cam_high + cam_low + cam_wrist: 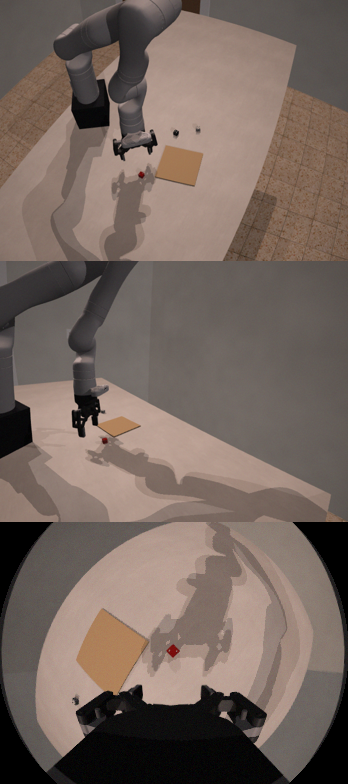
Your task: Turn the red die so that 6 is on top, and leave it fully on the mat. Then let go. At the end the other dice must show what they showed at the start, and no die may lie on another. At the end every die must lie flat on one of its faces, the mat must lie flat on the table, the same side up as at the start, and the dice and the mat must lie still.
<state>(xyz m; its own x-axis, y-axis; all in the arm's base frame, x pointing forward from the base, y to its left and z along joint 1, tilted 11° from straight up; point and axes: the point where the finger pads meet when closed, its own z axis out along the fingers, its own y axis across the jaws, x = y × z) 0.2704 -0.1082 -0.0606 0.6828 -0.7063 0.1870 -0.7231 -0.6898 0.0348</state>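
Now: the black die 18 cm to the left of my hand, 7 cm ahead of it and 4 cm below it. Round my hand: grey die (23 cm to the left, 14 cm ahead, 4 cm below); then tan mat (14 cm ahead, 5 cm to the left, 4 cm below); then red die (4 cm to the right, 4 cm below, 4 cm ahead).
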